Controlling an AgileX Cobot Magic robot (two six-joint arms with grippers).
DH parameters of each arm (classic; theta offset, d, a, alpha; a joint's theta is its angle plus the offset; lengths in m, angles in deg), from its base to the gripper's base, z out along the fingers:
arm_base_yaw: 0 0.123 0 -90
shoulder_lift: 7.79 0 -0.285 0
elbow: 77.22 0 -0.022 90
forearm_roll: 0 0.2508 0 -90
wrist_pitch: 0 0 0.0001 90
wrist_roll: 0 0.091 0 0
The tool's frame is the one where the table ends.
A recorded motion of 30 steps. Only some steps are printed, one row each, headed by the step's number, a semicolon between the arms.
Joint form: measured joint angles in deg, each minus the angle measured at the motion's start. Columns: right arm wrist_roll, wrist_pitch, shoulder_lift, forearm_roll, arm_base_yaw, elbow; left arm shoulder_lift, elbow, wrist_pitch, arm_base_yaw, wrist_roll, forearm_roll.
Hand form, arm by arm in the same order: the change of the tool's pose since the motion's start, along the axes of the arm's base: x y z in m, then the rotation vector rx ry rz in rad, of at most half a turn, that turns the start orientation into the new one. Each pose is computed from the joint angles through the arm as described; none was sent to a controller.
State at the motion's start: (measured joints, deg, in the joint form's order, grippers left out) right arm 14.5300 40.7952 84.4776 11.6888 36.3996 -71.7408; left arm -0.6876 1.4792 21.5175 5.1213 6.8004 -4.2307
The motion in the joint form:
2: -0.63 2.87 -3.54 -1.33 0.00 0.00; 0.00 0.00 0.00 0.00 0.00 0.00
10: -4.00 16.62 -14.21 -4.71 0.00 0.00; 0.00 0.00 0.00 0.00 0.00 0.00
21: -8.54 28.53 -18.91 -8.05 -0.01 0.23; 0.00 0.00 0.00 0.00 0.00 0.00
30: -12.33 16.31 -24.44 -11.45 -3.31 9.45; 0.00 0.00 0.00 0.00 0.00 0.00
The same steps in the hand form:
2: -0.0129 -0.0105 0.0162 -0.0154 -0.0287 0.0200; 0.0000 0.0000 0.0000 0.0000 0.0000 0.0000
10: -0.0613 -0.0486 0.0530 -0.1193 -0.0504 0.1004; 0.0000 0.0000 0.0000 0.0000 0.0000 0.0000
21: -0.0886 -0.0737 0.0591 -0.2736 -0.0112 0.1810; 0.0000 0.0000 0.0000 0.0000 0.0000 0.0000
30: -0.0880 -0.0936 0.0420 -0.2820 -0.1860 0.1359; 0.0000 0.0000 0.0000 0.0000 0.0000 0.0000

